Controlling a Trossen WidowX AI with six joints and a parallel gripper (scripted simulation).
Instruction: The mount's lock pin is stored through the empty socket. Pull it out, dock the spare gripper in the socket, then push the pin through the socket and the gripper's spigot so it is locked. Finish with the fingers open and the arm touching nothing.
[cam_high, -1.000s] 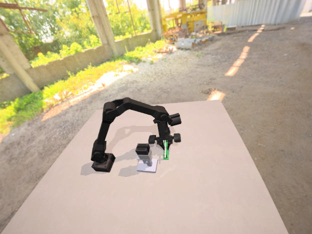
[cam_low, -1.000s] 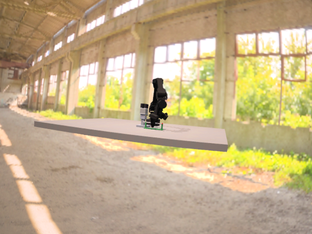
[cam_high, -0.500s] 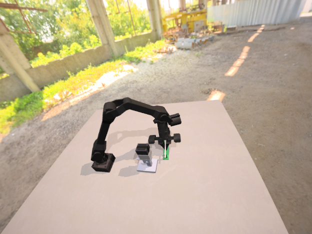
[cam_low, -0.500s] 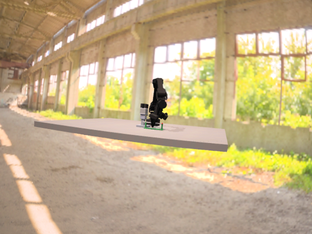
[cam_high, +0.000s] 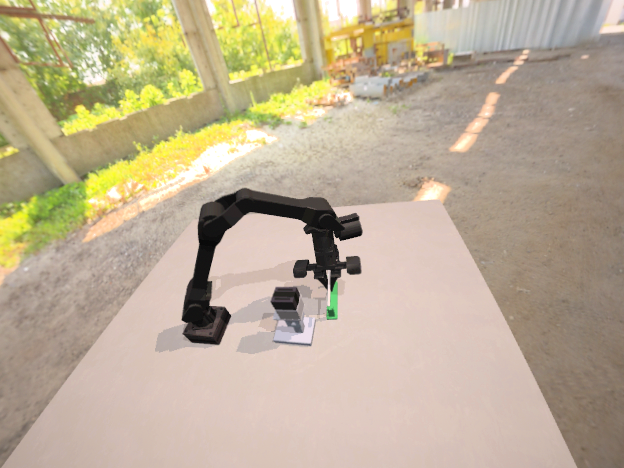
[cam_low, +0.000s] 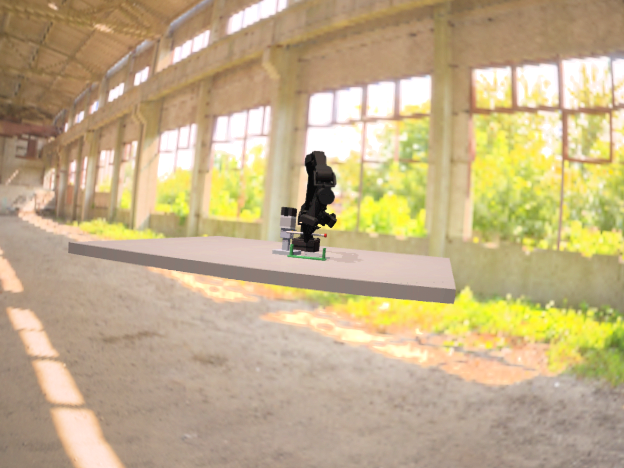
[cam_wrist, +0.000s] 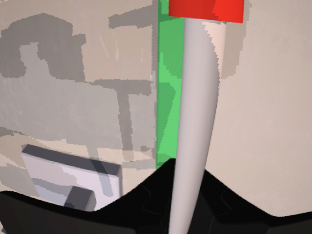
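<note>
Right now the green cradle is 3 cm below my gripper tip and 1 cm to the left of it. The rest, counted from my gripper tip: grey mount: 11 cm behind, 8 cm to the right, 1 cm below; spare gripper: 11 cm behind, 8 cm to the right, 7 cm above.
</note>
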